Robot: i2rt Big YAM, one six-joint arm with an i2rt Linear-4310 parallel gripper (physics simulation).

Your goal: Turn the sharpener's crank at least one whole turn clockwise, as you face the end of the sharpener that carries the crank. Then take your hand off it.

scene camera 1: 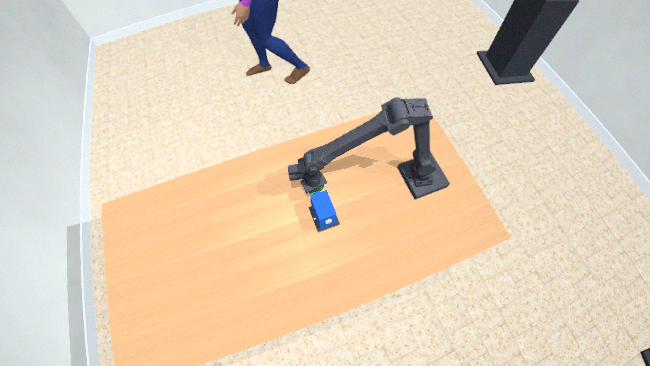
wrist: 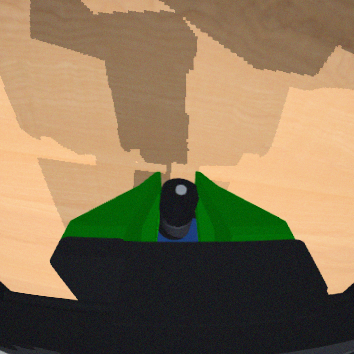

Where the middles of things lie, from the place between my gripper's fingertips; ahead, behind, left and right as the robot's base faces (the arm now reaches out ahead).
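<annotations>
My hand is 8 cm to the right of the blue sharpener (scene camera 1: 322, 210), 5 cm below it and 2 cm past it. Counting from my hand, I find the black knob (wrist: 176, 210) 2 cm above and 1 cm to the left.
</annotations>
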